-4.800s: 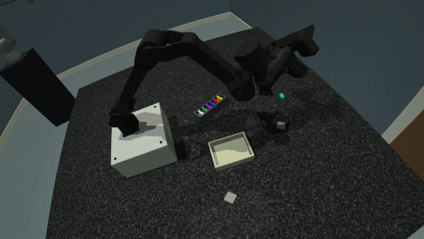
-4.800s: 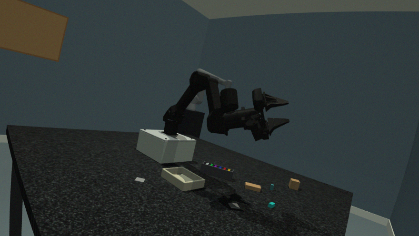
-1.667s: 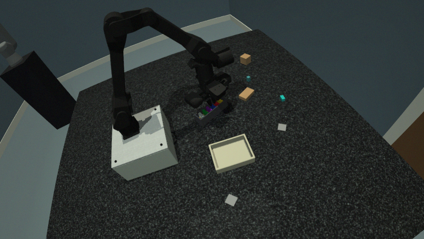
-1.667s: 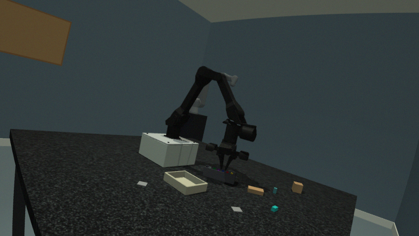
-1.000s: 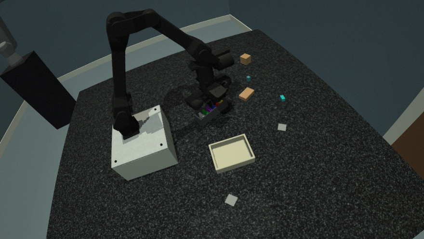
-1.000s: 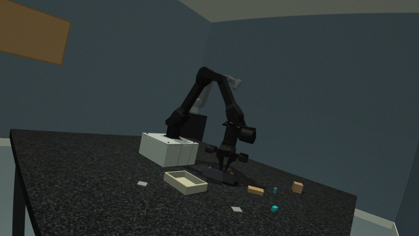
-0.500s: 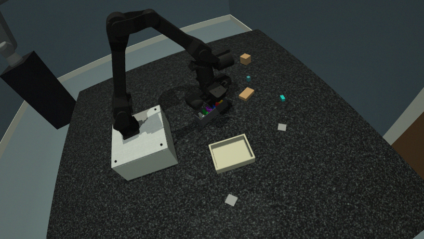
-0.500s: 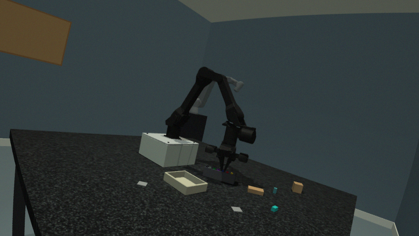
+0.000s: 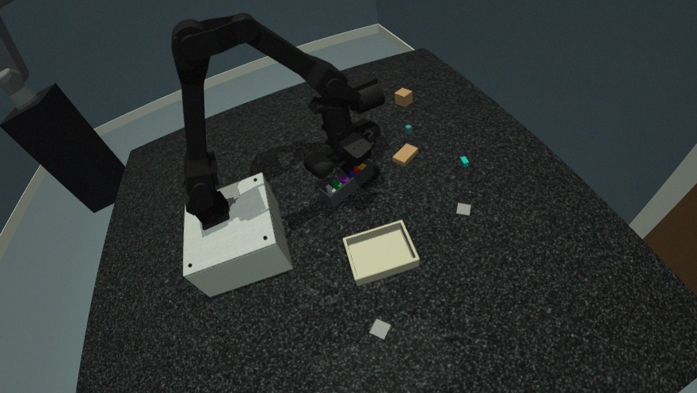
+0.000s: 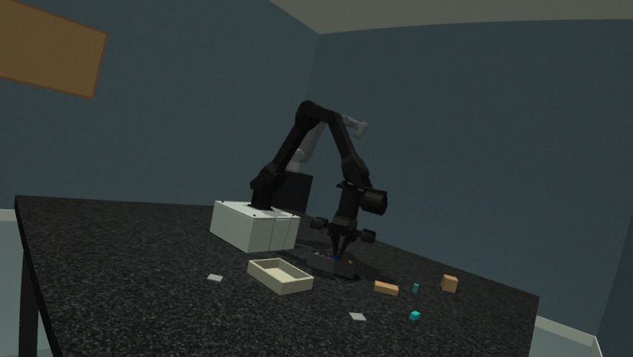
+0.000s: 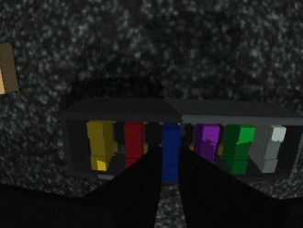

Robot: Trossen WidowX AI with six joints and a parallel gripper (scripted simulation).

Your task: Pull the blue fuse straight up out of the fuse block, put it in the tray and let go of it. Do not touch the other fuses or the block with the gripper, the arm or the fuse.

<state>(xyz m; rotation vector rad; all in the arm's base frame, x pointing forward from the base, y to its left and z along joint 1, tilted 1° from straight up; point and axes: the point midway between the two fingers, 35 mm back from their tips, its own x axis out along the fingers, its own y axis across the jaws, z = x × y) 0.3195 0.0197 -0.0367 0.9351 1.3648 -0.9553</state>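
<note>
The red fuse lies 20 mm ahead of my gripper tip, 10 mm to the left of it and 20 mm below it. Also, from my gripper tip: yellow fuse (40 mm ahead, 10 mm to the left, 20 mm below); blue fuse (10 mm below); purple fuse (20 mm behind, 10 mm to the right, 20 mm below).
</note>
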